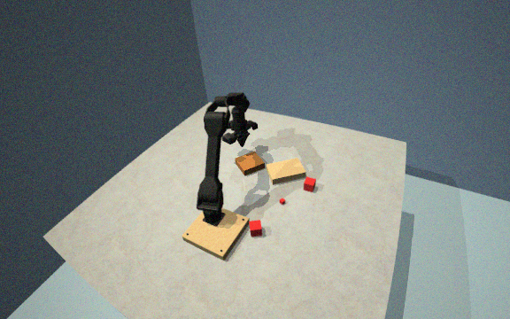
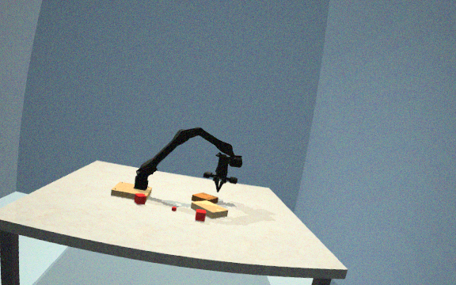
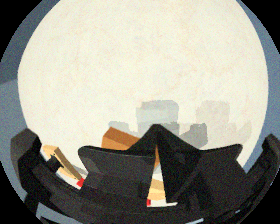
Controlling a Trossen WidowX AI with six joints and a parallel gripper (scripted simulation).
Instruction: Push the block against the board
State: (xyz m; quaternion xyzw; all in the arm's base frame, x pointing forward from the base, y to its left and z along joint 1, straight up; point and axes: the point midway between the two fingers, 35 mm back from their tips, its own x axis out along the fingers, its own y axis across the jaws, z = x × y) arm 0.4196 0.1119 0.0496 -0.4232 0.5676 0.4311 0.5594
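Right now my gripper tip is 70 mm past the square block, 80 mm to the left of it and 30 mm above it. Round my gripper tip: board (60 mm behind, 250 mm to the right, 30 mm below); then tiny red cube (230 mm behind, 310 mm to the right, 30 mm below).
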